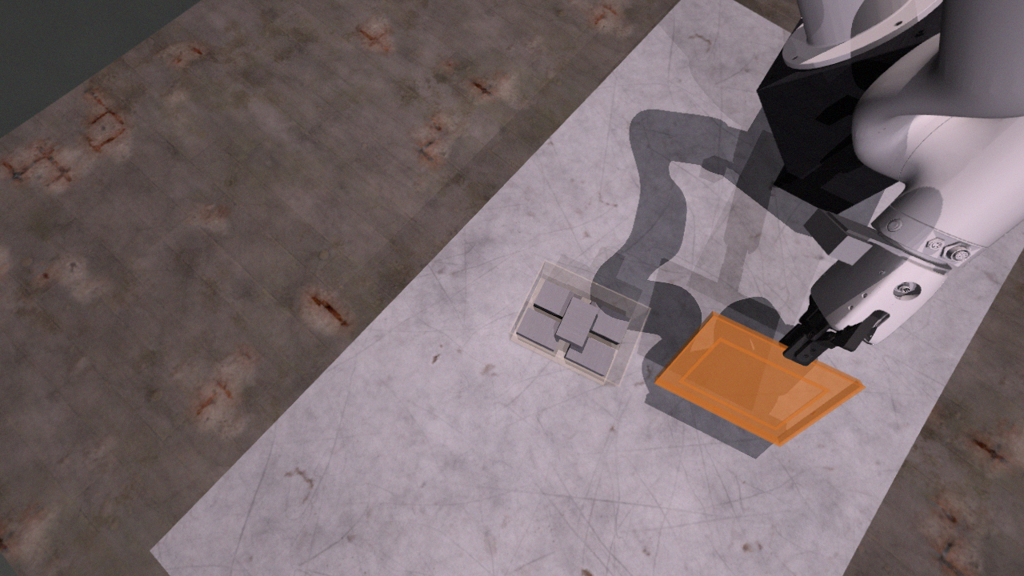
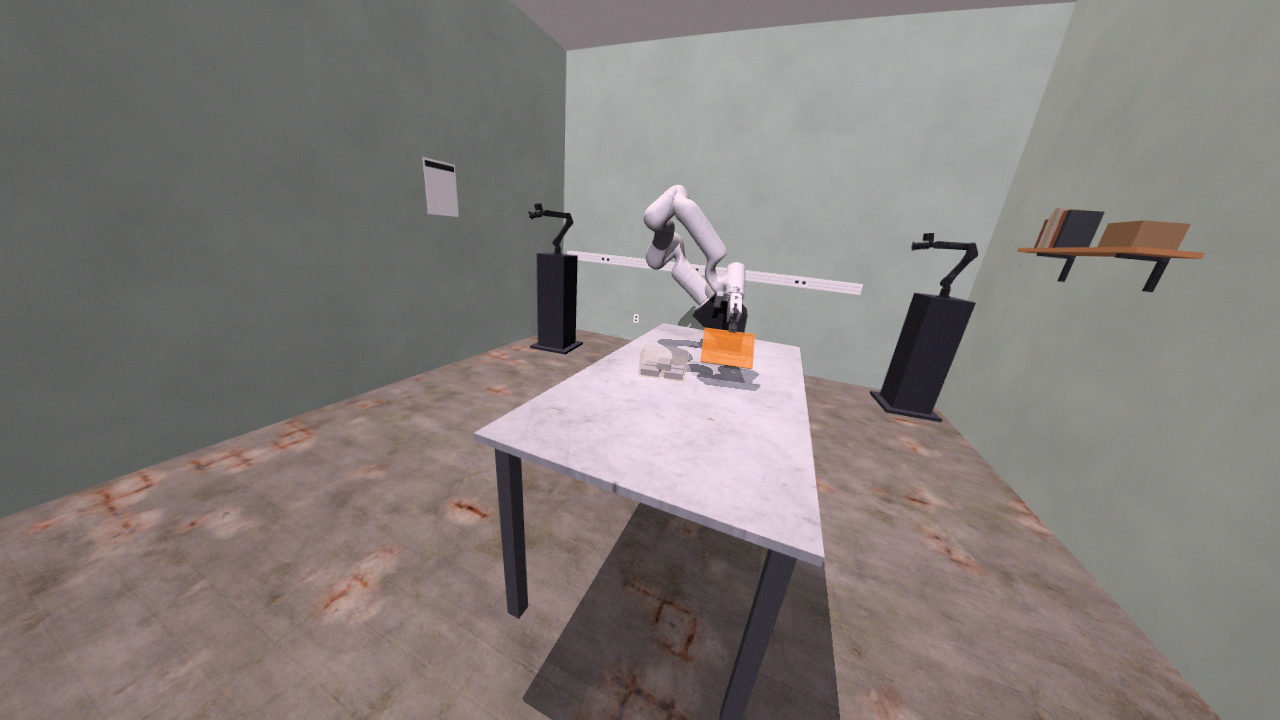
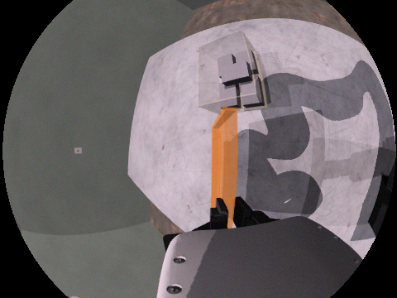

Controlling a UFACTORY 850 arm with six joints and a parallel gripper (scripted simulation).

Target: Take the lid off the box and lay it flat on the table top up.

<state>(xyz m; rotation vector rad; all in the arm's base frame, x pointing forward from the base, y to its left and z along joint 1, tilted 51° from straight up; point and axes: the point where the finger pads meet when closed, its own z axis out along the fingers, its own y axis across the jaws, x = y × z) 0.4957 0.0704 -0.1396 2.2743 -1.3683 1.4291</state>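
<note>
My hand is 70 mm above the orange lid and 60 mm short of it. Also, from my hand: box: 250 mm to the right, 160 mm below, 110 mm ahead.
</note>
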